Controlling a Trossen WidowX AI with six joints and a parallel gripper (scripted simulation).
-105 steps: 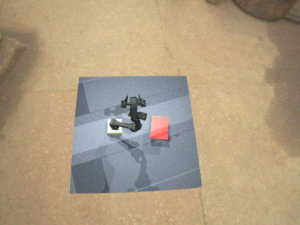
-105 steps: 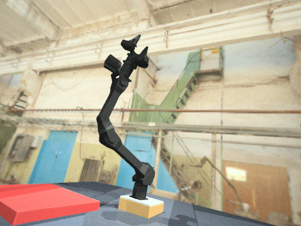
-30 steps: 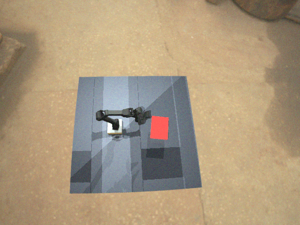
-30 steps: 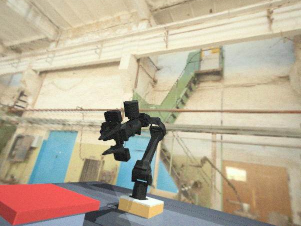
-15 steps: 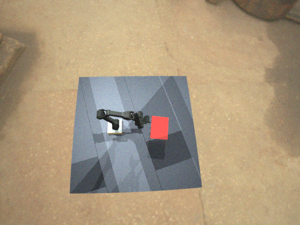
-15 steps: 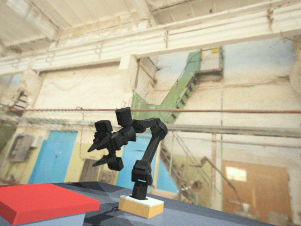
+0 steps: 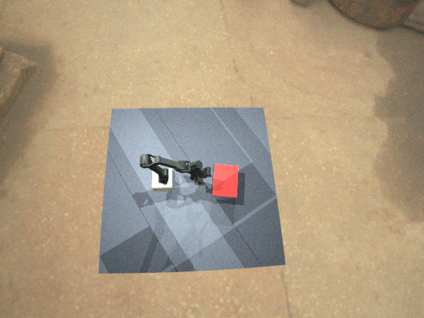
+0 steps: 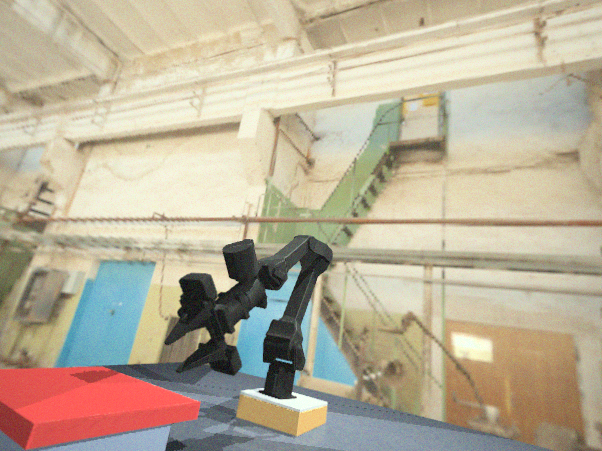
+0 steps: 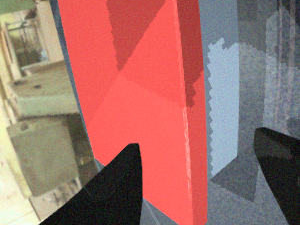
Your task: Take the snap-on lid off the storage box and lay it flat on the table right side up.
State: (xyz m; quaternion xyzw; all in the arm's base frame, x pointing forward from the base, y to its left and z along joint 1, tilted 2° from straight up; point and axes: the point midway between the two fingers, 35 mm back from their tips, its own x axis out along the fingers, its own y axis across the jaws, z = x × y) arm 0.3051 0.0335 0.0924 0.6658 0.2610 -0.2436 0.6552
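Right now the red lid is 120 mm ahead of my gripper tip and 40 mm below it.
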